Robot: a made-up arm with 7 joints. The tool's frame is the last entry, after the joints. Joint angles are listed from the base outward. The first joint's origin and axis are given. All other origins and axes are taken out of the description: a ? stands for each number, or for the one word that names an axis. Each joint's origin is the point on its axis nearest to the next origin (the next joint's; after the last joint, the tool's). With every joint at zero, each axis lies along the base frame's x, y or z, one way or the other. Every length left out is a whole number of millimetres.
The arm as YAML. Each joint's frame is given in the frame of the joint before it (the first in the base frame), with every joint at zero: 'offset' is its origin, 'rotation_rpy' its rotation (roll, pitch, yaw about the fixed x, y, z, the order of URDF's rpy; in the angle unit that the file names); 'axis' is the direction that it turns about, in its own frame. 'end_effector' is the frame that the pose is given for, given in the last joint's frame.
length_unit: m
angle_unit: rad
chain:
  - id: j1
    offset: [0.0, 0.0, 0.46]
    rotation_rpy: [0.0, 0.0, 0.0]
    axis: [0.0, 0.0, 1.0]
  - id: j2
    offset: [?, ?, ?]
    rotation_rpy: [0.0, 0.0, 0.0]
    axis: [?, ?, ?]
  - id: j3
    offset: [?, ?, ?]
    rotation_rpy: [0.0, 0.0, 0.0]
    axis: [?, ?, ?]
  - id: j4
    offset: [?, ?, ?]
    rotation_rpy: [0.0, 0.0, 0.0]
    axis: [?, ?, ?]
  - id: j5
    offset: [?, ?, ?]
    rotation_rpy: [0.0, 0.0, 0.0]
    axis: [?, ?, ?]
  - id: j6
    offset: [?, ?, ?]
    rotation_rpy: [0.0, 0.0, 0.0]
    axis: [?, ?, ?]
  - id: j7
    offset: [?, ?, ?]
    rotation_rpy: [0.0, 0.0, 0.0]
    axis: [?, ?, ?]
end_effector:
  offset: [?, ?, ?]
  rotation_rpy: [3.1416, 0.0, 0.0]
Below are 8 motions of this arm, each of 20 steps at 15 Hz.
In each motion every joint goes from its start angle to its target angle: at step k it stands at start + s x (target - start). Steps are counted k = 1, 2, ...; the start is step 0. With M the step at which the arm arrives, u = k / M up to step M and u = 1 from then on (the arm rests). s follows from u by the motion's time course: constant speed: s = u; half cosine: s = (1 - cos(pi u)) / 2; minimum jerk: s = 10 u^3 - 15 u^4 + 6 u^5.
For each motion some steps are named. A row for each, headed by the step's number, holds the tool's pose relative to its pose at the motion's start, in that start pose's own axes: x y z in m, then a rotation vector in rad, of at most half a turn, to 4 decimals.
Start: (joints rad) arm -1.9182 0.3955 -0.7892 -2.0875 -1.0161 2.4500 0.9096
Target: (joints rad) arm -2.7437 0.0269 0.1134 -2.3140 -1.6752 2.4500 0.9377
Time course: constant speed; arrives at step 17
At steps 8, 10, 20:
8: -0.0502 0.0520 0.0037 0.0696 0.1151 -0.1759
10: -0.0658 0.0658 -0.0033 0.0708 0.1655 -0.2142
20: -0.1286 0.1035 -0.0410 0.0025 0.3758 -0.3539

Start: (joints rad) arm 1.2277 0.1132 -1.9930 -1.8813 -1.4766 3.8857 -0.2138
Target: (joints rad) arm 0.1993 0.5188 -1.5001 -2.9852 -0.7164 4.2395 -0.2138
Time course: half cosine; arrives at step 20
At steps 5, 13, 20:
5: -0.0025 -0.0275 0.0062 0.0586 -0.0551 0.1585
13: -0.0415 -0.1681 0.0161 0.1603 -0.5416 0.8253
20: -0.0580 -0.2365 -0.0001 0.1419 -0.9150 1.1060

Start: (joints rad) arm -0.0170 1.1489 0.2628 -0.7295 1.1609 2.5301 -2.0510
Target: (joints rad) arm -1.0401 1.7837 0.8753 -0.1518 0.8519 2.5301 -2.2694
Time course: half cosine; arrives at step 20
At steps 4, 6, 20:
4: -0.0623 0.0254 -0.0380 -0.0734 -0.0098 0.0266
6: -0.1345 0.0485 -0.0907 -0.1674 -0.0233 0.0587
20: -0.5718 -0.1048 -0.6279 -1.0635 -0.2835 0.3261

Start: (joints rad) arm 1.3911 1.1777 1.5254 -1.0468 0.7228 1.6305 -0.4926
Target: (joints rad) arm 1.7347 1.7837 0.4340 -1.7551 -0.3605 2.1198 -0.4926
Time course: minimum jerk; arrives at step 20
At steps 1, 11, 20:
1: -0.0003 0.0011 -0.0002 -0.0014 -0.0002 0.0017
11: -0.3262 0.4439 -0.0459 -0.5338 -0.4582 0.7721
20: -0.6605 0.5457 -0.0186 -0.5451 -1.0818 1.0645

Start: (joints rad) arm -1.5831 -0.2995 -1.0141 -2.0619 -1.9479 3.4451 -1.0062
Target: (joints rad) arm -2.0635 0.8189 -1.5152 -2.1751 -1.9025 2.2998 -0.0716
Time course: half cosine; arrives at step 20
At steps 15, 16, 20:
15: 0.0667 -0.2721 0.2248 1.7244 -0.9673 0.0012
16: 0.0698 -0.2927 0.2213 1.7796 -1.0542 -0.0682
20: 0.0750 -0.3287 0.2108 1.8574 -1.2137 -0.2243

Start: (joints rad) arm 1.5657 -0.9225 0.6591 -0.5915 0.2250 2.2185 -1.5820
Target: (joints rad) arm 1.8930 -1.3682 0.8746 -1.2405 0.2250 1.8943 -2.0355
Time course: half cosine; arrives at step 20
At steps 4, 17, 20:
4: 0.0177 0.0030 -0.0139 0.0485 0.0385 -0.0466
17: 0.1738 -0.0413 -0.1818 0.4148 0.3616 -0.5970
20: 0.1825 -0.0489 -0.1942 0.4357 0.3784 -0.6375

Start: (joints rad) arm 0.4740 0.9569 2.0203 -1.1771 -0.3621 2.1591 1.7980
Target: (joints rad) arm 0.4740 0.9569 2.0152 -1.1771 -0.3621 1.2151 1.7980
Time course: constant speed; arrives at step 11
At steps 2, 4, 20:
2: 0.0007 0.0014 0.0167 -0.1674 0.0394 0.0005
4: 0.0020 0.0055 0.0329 -0.3347 0.0787 0.0012
20: 0.0111 0.0391 0.0792 -0.9208 0.2155 0.0043

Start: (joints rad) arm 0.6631 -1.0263 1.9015 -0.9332 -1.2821 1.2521 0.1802
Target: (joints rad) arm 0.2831 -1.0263 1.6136 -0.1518 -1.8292 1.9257 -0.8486
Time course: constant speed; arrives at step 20
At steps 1, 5, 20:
1: 0.0076 0.0056 0.0067 -0.0246 0.0226 -0.0126
5: 0.0311 0.0258 0.0317 -0.1577 0.0981 -0.0759
20: 0.0477 0.0437 0.0920 -0.9775 -0.0113 -0.5012

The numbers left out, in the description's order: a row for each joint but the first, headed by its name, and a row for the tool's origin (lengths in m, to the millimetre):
j2: xyz 0.0 0.0 0.0, axis 0.0 1.0 0.0
j3: xyz 0.0 0.0 0.499, axis 0.0 0.0 1.0
j4: xyz 0.117 0.0 0.0, axis 0.0 -1.0 0.0
j5: xyz -0.056 0.0 0.259, axis 0.0 0.0 1.0
j6: xyz 0.0 0.0 0.0, axis 0.0 -1.0 0.0
j7: xyz 0.097 0.0 0.0, axis 0.0 0.0 -1.0
tool: xyz 0.0 0.0 0.0

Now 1 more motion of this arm.
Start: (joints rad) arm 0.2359 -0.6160 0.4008 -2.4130 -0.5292 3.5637 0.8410
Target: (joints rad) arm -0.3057 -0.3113 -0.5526 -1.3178 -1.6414 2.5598 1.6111
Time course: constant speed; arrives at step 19
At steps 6, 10, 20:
6: 0.0925 0.1154 0.0402 -0.5491 0.1006 0.0039
10: 0.1436 0.2060 0.0240 -1.0107 0.2275 -0.0203
20: 0.2332 0.3492 -0.1460 -2.1545 0.7451 -0.3205

